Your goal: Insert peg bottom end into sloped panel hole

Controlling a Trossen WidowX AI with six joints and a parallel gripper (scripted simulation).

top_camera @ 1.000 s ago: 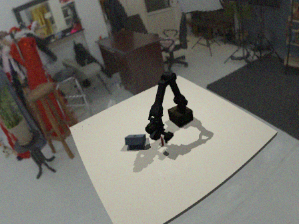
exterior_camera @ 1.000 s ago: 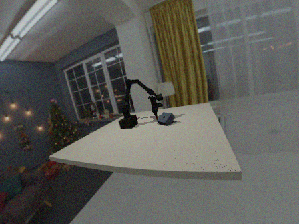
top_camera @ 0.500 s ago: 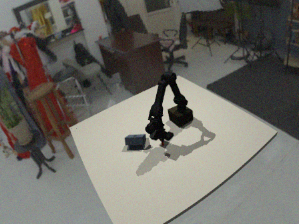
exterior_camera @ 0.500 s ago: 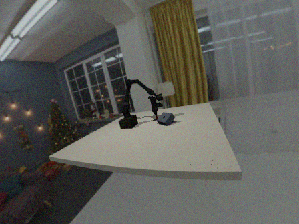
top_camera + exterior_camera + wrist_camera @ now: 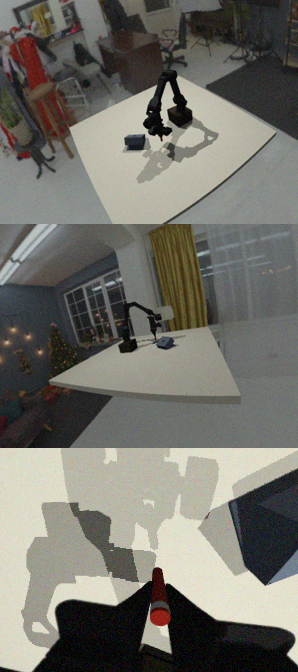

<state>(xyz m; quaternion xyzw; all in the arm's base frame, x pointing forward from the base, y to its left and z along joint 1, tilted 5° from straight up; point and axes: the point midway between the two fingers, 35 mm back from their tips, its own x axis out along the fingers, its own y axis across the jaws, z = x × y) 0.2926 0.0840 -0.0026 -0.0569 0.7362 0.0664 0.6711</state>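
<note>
The sloped panel is 170 mm to the right of my gripper tip, 110 mm ahead of it and 40 mm below it. Round my gripper tip: round red peg (20 mm above).
</note>
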